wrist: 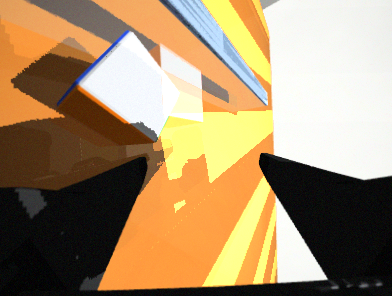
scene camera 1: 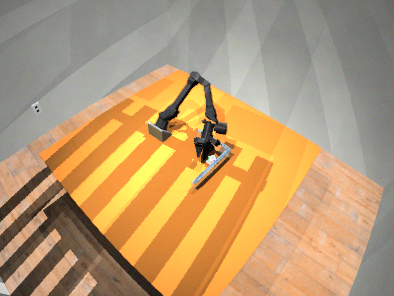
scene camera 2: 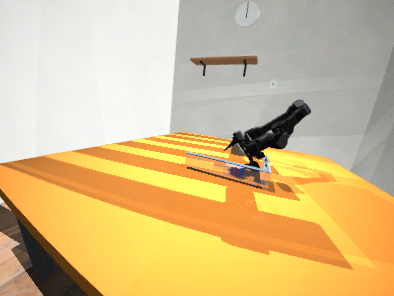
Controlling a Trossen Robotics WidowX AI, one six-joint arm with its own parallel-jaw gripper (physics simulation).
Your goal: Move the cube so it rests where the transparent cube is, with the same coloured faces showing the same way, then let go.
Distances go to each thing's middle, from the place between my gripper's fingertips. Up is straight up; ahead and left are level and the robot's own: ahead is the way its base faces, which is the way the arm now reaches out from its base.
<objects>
My gripper is now 50 mm short of the transparent cube (wrist: 181,82), 20 mm to the right of it and 20 mm above it. From my hand the other things lie so: L-shaped fence (scene camera 2: 260,177) (30 mm behind, 10 mm below).
</objects>
